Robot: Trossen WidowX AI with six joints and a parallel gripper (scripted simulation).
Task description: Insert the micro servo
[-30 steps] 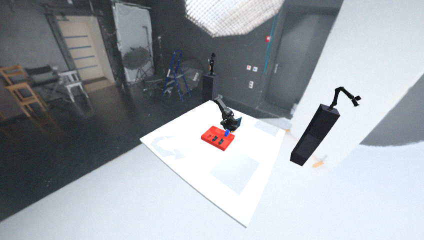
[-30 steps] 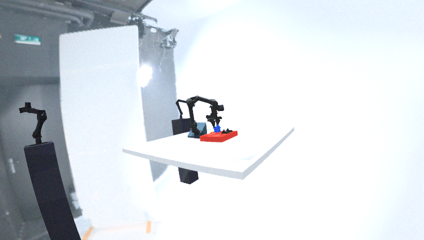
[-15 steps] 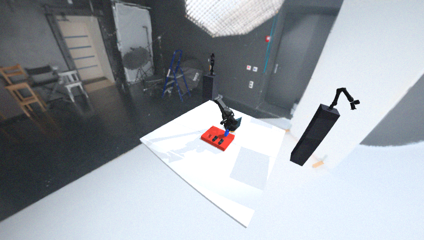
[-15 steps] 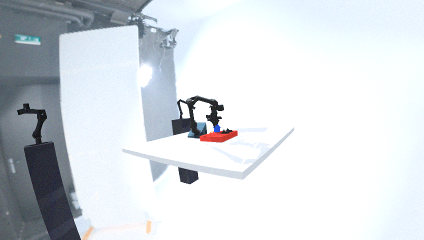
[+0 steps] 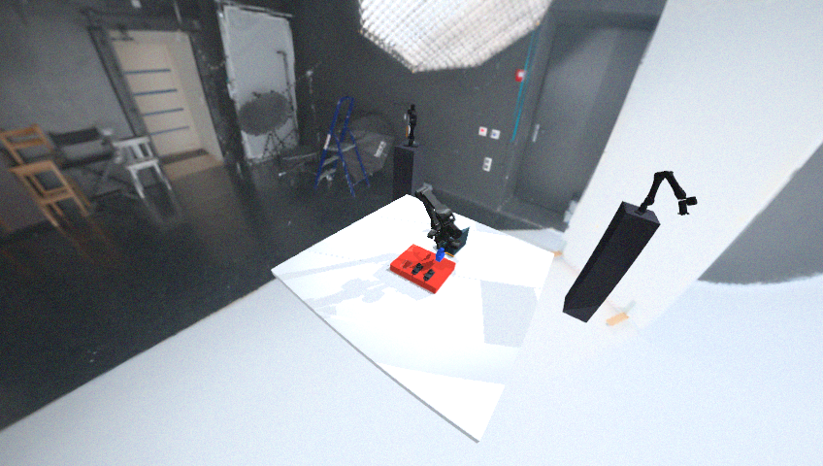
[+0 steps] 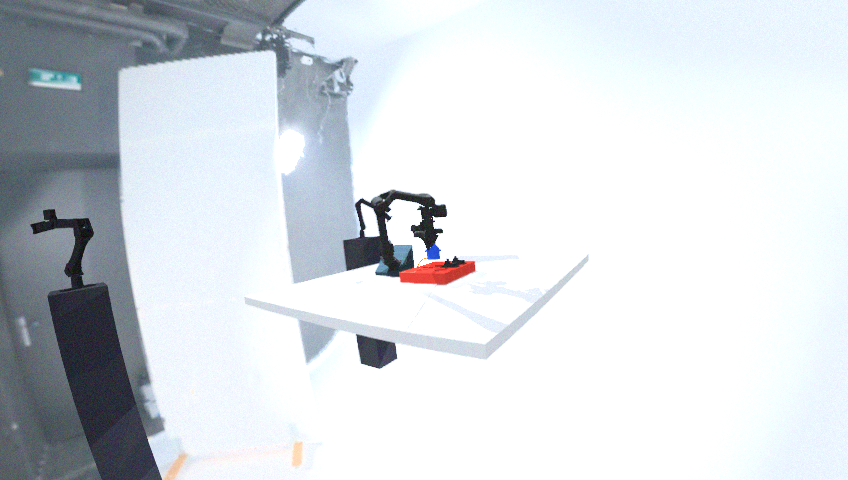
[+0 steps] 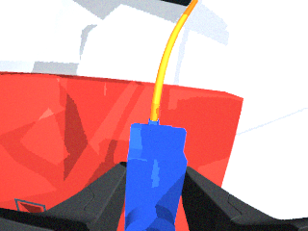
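The red deck lies 100 mm below my gripper tip, 60 mm to the right of it and 40 mm ahead of it.
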